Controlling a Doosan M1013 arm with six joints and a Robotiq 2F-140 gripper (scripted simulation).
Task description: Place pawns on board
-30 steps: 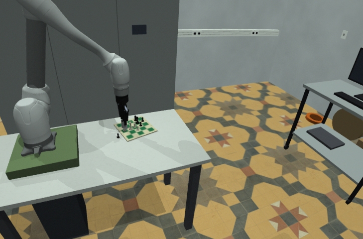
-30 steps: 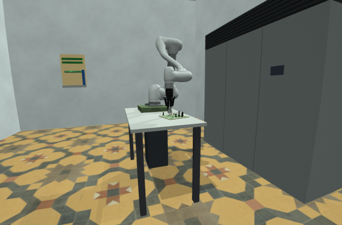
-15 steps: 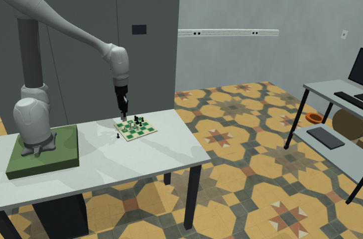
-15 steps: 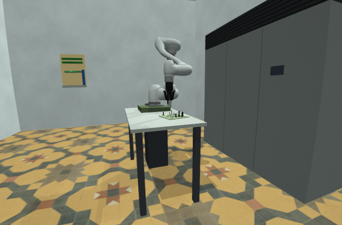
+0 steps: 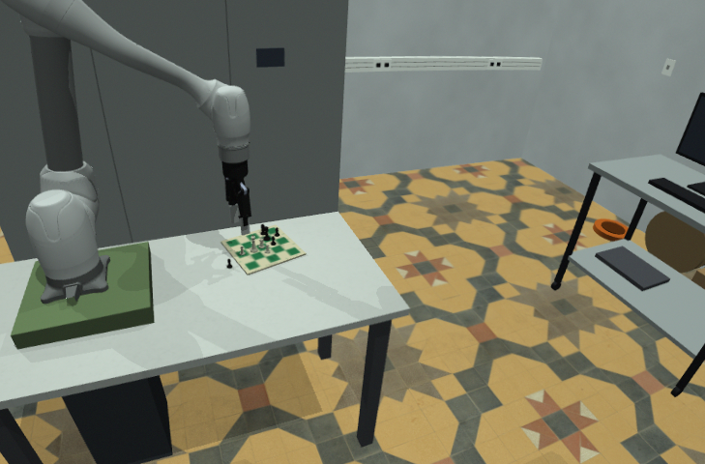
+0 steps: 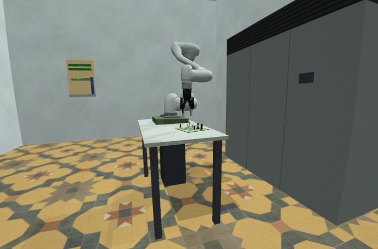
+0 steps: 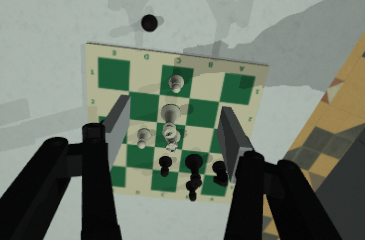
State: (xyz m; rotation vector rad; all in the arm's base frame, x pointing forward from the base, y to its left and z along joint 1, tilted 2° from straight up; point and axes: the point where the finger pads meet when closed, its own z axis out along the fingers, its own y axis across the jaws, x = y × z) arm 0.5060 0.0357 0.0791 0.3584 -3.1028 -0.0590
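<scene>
Now: hand 13 cm above the chessboard, 7 cm short of it and 2 cm to the right of it.
</scene>
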